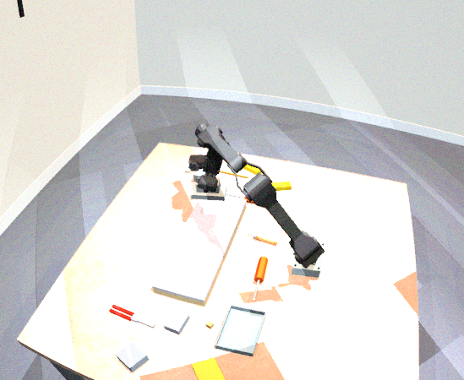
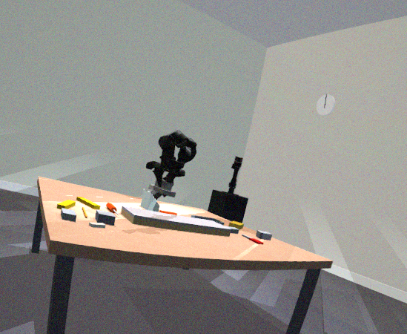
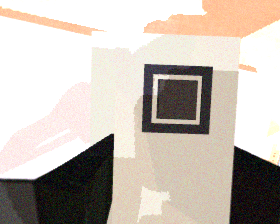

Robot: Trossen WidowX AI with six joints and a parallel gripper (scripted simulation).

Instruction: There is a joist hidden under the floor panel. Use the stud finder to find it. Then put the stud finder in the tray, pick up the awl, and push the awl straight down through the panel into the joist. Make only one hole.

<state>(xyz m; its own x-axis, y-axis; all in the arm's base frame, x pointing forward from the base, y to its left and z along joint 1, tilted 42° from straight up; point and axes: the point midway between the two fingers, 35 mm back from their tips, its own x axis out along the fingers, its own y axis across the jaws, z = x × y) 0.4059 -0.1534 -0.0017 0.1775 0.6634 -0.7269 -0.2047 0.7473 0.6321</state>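
Now: the square indicator window 30 mm above my gripper tip, 20 mm ahead of it and 10 mm to the left of it. From my gripper tip the other things lie so: pencil (340 mm to the right, 170 mm below, 30 mm ahead); then stud finder (20 mm above, 10 mm ahead); then awl (200 mm behind, 160 mm below, 20 mm to the left).
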